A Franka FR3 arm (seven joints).
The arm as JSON. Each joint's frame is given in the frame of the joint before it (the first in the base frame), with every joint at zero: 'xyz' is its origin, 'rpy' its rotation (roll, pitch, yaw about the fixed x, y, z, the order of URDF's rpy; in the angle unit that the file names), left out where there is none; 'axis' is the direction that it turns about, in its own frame. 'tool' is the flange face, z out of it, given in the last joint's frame.
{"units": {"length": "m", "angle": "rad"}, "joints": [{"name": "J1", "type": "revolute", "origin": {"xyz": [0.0, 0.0, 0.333]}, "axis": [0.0, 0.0, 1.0]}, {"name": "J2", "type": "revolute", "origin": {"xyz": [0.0, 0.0, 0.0]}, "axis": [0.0, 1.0, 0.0]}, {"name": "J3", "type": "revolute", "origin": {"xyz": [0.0, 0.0, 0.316]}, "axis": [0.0, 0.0, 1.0]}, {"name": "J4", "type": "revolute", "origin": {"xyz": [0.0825, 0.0, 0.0]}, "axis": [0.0, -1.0, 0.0]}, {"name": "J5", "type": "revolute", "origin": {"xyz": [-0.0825, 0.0, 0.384]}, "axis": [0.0, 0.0, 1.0]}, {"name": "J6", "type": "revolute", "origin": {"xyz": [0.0, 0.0, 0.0]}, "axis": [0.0, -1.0, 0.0]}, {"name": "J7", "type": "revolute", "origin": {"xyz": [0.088, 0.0, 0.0]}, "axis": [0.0, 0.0, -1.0]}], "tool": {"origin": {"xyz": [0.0, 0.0, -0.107], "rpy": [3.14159, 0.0, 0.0]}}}
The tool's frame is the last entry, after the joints.
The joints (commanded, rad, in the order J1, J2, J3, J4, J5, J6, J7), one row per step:
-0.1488, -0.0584, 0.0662, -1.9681, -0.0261, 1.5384, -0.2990
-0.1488, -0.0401, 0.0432, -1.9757, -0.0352, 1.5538, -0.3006
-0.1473, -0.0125, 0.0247, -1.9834, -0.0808, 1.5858, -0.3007
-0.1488, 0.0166, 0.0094, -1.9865, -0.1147, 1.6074, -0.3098
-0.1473, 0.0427, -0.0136, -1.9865, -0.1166, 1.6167, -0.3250
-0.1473, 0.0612, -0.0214, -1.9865, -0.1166, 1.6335, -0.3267
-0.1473, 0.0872, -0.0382, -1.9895, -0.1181, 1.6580, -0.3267
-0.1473, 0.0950, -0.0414, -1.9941, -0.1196, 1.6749, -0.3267
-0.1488, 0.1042, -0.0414, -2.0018, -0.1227, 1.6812, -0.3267
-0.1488, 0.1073, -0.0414, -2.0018, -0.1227, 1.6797, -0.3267
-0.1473, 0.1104, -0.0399, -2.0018, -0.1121, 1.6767, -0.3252
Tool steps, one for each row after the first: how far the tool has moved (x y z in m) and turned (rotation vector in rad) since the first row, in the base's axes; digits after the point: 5 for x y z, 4 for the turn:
0.00177, -0.01291, -0.01167, -0.0047, 0.0110, -0.0179
0.00619, -0.02693, -0.02725, -0.0442, 0.0185, -0.0162
0.00978, -0.03944, -0.04219, -0.0689, 0.0330, -0.0089
0.01143, -0.05087, -0.05519, -0.0622, 0.0511, -0.0140
0.01437, -0.05520, -0.06411, -0.0610, 0.0531, -0.0184
0.01692, -0.06425, -0.07793, -0.0618, 0.0584, -0.0317
0.01813, -0.06610, -0.08327, -0.0634, 0.0542, -0.0326
0.01731, -0.06696, -0.09098, -0.0643, 0.0652, -0.0315
0.01725, -0.06696, -0.09265, -0.0637, 0.0697, -0.0315
0.01744, -0.06440, -0.09449, -0.0543, 0.0742, -0.0352

